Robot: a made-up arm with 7 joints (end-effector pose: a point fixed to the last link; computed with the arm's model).
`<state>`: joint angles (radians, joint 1 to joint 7).
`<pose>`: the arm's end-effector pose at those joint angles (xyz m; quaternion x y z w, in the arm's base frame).
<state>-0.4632 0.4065 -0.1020 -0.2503 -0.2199 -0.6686 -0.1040</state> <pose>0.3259 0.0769 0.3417 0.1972 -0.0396 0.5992 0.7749</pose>
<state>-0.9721 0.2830 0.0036 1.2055 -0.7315 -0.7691 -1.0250</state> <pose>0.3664 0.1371 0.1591 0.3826 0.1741 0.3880 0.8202</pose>
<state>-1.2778 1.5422 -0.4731 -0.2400 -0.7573 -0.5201 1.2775</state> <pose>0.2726 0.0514 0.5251 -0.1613 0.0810 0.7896 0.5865</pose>
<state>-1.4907 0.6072 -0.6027 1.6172 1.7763 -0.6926 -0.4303</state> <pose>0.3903 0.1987 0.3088 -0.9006 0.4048 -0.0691 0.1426</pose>
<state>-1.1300 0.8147 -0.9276 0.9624 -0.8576 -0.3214 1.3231</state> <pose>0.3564 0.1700 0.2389 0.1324 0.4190 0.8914 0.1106</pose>
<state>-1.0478 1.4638 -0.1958 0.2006 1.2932 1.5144 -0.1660</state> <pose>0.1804 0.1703 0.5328 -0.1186 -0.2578 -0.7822 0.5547</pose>
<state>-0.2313 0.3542 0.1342 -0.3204 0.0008 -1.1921 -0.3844</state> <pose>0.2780 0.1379 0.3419 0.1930 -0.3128 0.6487 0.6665</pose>
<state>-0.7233 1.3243 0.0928 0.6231 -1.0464 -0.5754 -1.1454</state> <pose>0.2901 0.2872 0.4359 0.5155 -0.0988 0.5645 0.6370</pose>
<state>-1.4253 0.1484 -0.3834 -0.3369 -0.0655 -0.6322 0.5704</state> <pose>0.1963 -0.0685 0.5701 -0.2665 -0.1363 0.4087 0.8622</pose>
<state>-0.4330 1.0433 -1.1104 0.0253 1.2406 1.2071 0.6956</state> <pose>0.2323 0.0707 0.1854 -0.4212 0.4445 -0.7575 0.2264</pose>
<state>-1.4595 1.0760 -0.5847 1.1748 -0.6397 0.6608 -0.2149</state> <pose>0.2993 0.2747 0.3642 0.5417 0.5969 0.5398 0.2429</pose>
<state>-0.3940 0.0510 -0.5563 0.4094 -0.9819 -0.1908 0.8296</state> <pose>0.2480 -0.0484 0.0959 0.3255 0.7968 0.3564 0.3634</pose>
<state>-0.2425 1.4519 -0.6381 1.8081 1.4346 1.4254 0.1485</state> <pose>0.0799 0.3284 0.3987 -0.1995 0.3150 0.1148 0.9208</pose>
